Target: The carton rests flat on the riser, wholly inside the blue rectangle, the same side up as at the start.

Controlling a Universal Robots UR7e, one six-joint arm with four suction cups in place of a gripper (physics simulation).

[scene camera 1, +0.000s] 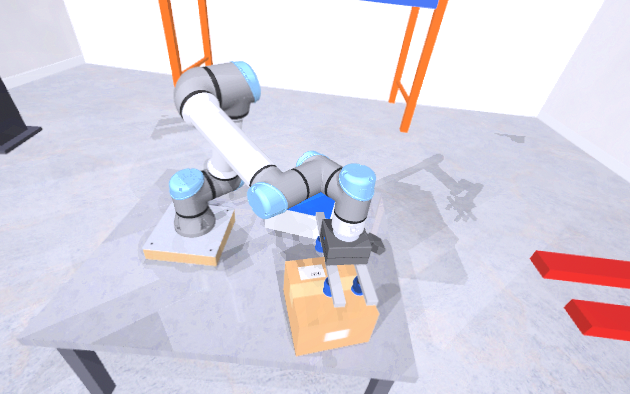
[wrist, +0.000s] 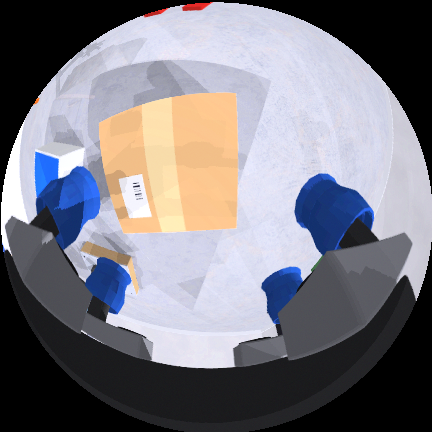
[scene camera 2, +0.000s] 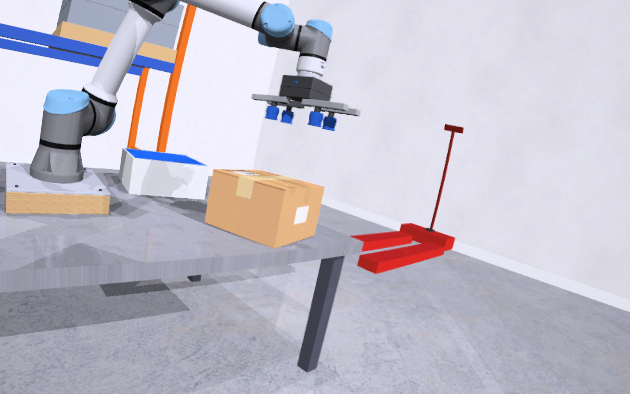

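The brown carton (scene camera 1: 332, 320) (scene camera 2: 245, 212) (wrist: 205, 165) rests flat on the table, with tape and a barcode label on its top. The riser (scene camera 1: 287, 226) (scene camera 2: 165, 180) is a white block further back on the table. The blue rectangle (scene camera 1: 316, 204) (scene camera 2: 165, 156) (wrist: 46, 170) is on its top; the arm partly hides it in scene camera 1, and a cup does so in the wrist view. My gripper (scene camera 1: 342, 266) (scene camera 2: 301, 118) (wrist: 200, 250) is open, its four blue suction cups facing down. It hangs level above the carton, with a gap and nothing on the cups.
The arm's base plate (scene camera 1: 182, 258) (scene camera 2: 57, 204) stands on the grey table (scene camera 1: 200, 305) (scene camera 2: 150, 247), left of the carton in both scene views. A red pallet truck (scene camera 1: 590, 270) (scene camera 2: 410, 255) is on the floor beyond the table. An orange and blue rack (scene camera 1: 422, 70) (scene camera 2: 171, 100) stands behind.
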